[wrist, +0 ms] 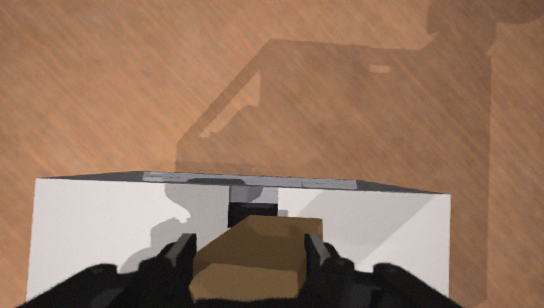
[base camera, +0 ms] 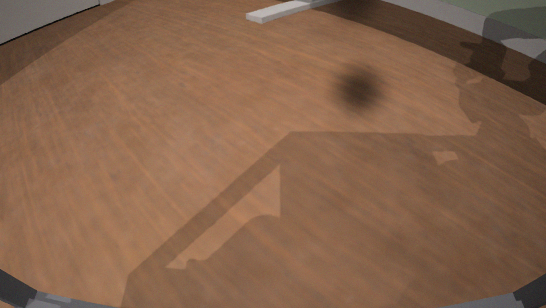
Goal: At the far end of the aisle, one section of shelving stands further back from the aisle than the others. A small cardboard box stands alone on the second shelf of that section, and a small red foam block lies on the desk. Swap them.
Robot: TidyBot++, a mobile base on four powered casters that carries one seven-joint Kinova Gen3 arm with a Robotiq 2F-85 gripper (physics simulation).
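My gripper is shut on the small cardboard box, a plain brown box at the bottom middle of the wrist view. One finger stands at its left side and one at its right side. The box is held above the white top of my mobile base. The lower part of the box runs out of sight between the fingers. The red foam block, the desk top and the set-back shelving section do not show in either view.
Brown wooden floor stretches ahead with my shadow on it. A white foot or bar lies on the floor at the top middle. A pale panel stands at the upper left. A wall with a light baseboard runs along the upper right.
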